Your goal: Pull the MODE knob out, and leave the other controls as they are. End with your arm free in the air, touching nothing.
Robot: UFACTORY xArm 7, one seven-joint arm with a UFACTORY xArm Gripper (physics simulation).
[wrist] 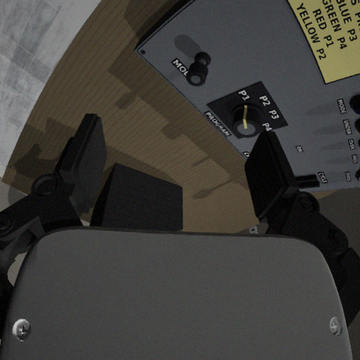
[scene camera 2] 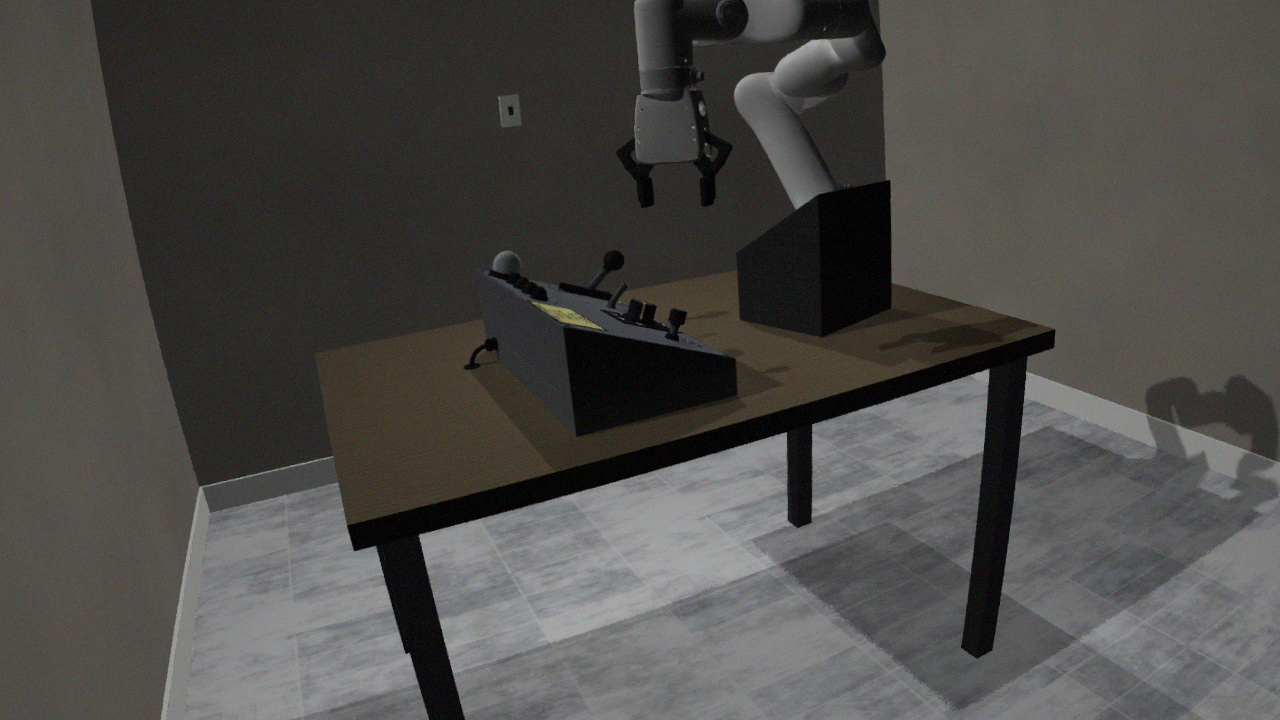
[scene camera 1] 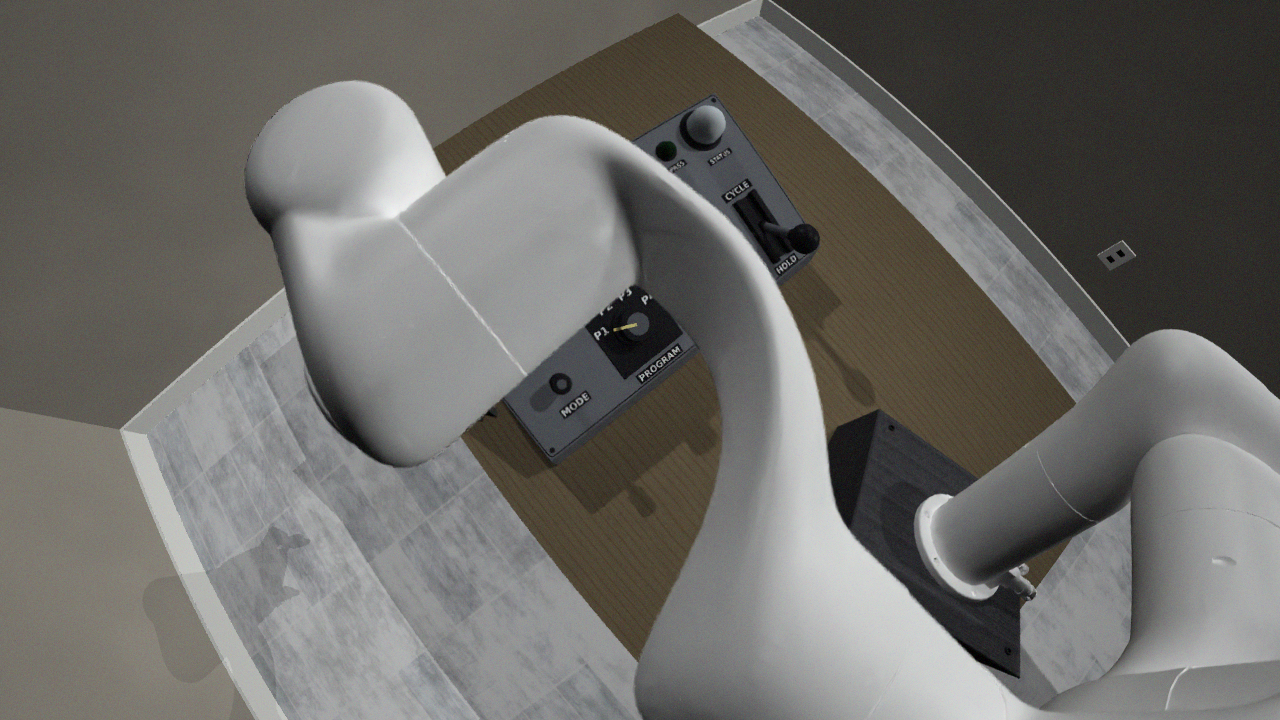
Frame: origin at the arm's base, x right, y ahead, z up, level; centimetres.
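Where they show: gripper, fingertip midpoint: (scene camera 2: 677, 206); arm's base, link origin: (scene camera 2: 823, 211) (scene camera 1: 955, 547).
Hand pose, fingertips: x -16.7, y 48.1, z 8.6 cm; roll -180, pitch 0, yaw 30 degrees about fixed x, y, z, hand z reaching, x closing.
Things, the pixels of their top centre, and the offset from my fingertips. "*": a spot on its surface instead. Level surfaces: height alone.
- MODE knob, top centre: (scene camera 1: 555, 376) (scene camera 2: 672, 308) dz -16.0, dx +4.1, dy -0.8 cm
- grey control panel, surface spot: (scene camera 1: 537, 425) * dz -21.6, dx -1.6, dy -1.8 cm
- PROGRAM dial, surface spot: (scene camera 1: 635, 324) * dz -17.4, dx +15.5, dy -3.3 cm
- lever, top centre: (scene camera 1: 809, 231) (scene camera 2: 612, 250) dz -12.8, dx +38.6, dy -12.8 cm
- status dome, surface spot: (scene camera 1: 705, 125) (scene camera 2: 514, 256) * dz -10.7, dx +41.4, dy +6.7 cm
- table, surface height: dz -29.3 cm
The MODE knob (scene camera 1: 560, 384) (scene camera 2: 676, 320) (wrist: 198, 71) is a small black knob on a stem, near the front corner of the grey control panel (scene camera 1: 537, 425) (scene camera 2: 657, 342) (wrist: 165, 45). Its stem shows between the knob head and the panel face. My gripper (scene camera 2: 676, 204) (wrist: 179, 140) is open and empty, in the air above the panel in scene camera 2. The knob stands below the fingers there and touches neither of them. In scene camera 1 the gripper is hidden behind the arm.
The PROGRAM dial (scene camera 1: 635, 324) (wrist: 245, 122) stands beside the MODE knob, its yellow line towards P1. The CYCLE/HOLD lever (scene camera 1: 803, 238) (scene camera 2: 613, 260) and the status dome (scene camera 1: 705, 125) (scene camera 2: 506, 262) stand up farther along. The black arm base (scene camera 2: 819, 268) (wrist: 142, 200) stands on the table (scene camera 2: 411, 429).
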